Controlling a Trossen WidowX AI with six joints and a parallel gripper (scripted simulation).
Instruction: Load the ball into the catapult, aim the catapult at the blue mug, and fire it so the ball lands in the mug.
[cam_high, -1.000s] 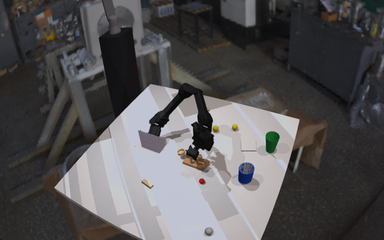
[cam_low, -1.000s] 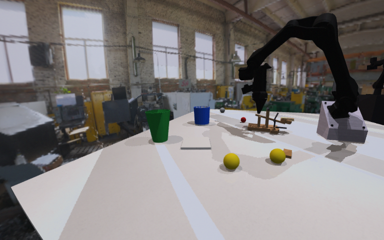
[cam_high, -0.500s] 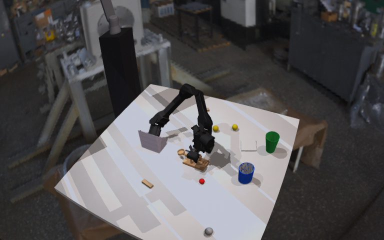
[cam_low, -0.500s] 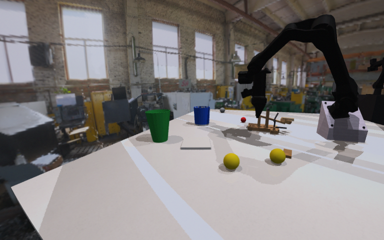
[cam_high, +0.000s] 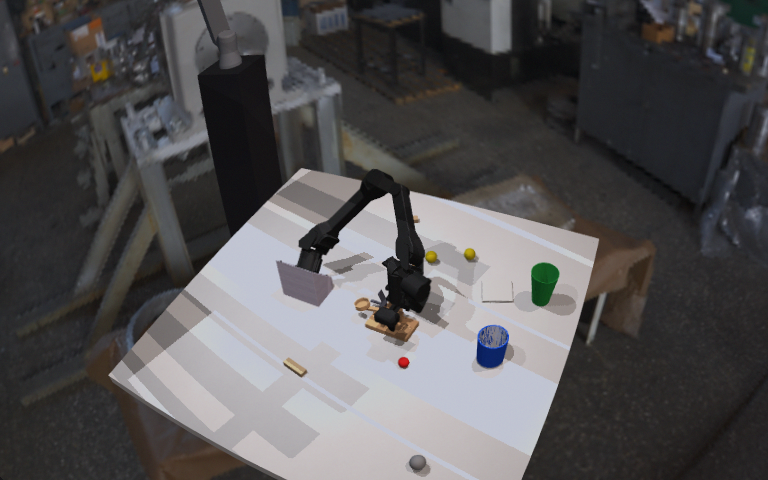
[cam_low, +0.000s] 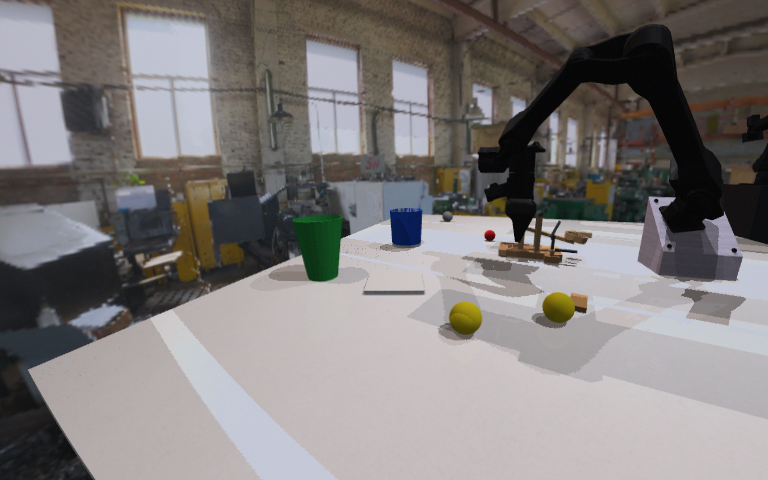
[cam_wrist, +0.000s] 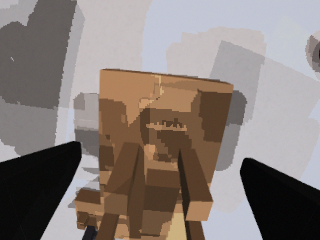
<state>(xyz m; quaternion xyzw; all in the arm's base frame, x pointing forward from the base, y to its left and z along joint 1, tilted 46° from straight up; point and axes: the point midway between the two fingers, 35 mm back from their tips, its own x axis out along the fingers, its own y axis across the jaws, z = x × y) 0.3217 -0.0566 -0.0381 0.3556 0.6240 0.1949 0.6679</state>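
Right now the red ball is 5 cm ahead of my gripper tip, 13 cm to the right of it and 2 cm below it. The rest, counted from my gripper tip: wooden catapult: 6 cm behind, 3 cm to the left, 1 cm above; flat white tile: 25 cm ahead, 24 cm to the left, 4 cm below; blue mug: 29 cm ahead, 5 cm to the right, 1 cm below.
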